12 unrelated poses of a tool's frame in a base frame.
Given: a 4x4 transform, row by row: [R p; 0 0 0 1], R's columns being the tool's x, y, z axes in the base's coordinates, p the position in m. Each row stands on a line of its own.
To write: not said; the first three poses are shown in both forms.
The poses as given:
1:
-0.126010 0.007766 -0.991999 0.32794
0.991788 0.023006 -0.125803 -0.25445
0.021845 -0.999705 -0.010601 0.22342
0 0 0 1
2:
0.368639 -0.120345 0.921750 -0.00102
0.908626 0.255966 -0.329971 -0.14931
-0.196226 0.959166 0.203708 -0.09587
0 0 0 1
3:
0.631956 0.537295 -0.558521 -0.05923
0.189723 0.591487 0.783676 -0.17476
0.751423 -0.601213 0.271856 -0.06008
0 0 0 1
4:
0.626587 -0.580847 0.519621 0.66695
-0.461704 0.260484 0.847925 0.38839
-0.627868 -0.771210 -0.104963 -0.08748
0 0 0 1
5:
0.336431 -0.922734 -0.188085 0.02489
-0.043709 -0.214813 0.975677 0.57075
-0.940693 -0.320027 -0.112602 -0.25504
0 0 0 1
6:
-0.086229 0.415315 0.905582 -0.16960
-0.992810 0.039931 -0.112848 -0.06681
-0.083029 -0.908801 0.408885 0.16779
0 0 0 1
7:
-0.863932 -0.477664 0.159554 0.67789
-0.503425 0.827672 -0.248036 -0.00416
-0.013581 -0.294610 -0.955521 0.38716
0 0 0 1
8:
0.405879 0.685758 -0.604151 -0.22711
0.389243 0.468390 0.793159 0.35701
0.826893 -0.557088 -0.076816 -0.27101
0 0 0 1
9:
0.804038 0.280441 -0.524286 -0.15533
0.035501 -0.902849 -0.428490 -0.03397
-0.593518 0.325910 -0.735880 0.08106
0 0 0 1
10:
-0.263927 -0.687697 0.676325 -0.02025
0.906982 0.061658 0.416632 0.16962
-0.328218 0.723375 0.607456 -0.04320
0 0 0 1
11:
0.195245 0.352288 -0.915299 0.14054
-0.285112 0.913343 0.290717 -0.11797
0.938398 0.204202 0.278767 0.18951
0 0 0 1
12:
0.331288 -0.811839 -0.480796 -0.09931
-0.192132 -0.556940 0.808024 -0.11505
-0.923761 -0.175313 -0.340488 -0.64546
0 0 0 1
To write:
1: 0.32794 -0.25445 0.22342 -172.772 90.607 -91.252
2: -0.00102 -0.14931 -0.09587 -19.697 78.246 78.438
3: -0.05923 -0.17476 -0.06008 125.477 74.225 -141.337
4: 0.66695 0.38839 -0.08748 58.499 96.025 -50.850
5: 0.02489 0.57075 -0.25504 100.911 96.465 -18.788
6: -0.16960 -0.06681 0.16779 -7.103 65.865 -84.780
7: 0.67789 -0.00416 0.38716 -57.248 162.847 -87.361
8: -0.22711 0.35701 -0.27101 127.297 94.406 -146.031
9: -0.15533 -0.03397 0.08106 -140.741 137.382 28.772
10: -0.02025 0.16962 -0.04320 31.634 52.594 65.595
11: 0.14054 -0.11797 0.18951 162.379 73.813 167.723
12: -0.09931 -0.11505 -0.64546 120.754 109.907 -10.746
